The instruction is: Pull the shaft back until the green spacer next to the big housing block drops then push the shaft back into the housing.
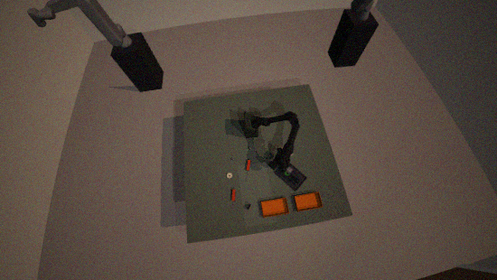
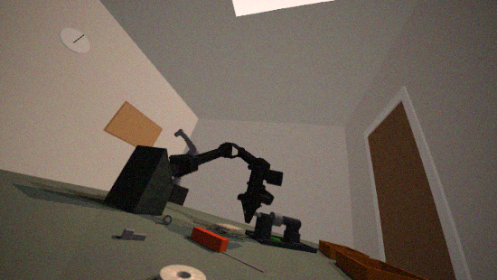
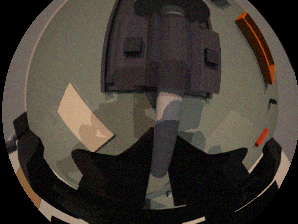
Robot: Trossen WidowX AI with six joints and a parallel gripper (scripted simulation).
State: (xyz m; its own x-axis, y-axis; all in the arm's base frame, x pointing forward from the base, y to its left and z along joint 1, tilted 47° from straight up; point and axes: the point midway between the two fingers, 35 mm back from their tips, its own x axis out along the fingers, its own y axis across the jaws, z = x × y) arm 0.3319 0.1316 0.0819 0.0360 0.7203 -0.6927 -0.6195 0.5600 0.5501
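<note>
The grey shaft is 70 mm ahead of my gripper tip, 50 mm to the left of it and 40 mm above it. Also, from my gripper tip: white ring: 50 mm ahead, 410 mm to the right, 40 mm below; beige card: 100 mm behind, 90 mm to the left, 40 mm below; greenish spacer: 100 mm ahead, 60 mm to the left, 30 mm below.
</note>
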